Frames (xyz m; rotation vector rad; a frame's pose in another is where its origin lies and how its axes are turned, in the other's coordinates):
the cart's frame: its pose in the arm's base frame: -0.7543 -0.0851 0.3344 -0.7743 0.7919 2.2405
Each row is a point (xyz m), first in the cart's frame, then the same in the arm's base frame.
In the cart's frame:
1: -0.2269 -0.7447 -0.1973
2: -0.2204 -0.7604 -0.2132
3: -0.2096 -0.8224 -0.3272
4: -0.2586 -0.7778 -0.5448
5: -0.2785 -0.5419 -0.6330
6: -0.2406 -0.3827 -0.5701
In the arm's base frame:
1: -0.0191 0.1573 0.1207
2: -0.0070 0.1583 0.1008
3: 0.0658 0.1212 -0.0005
4: 0.1323 -0.0758 -0.0928
5: 0.0038 -0.2907 -0.0592
6: -0.1532 -0.3319 0.0072

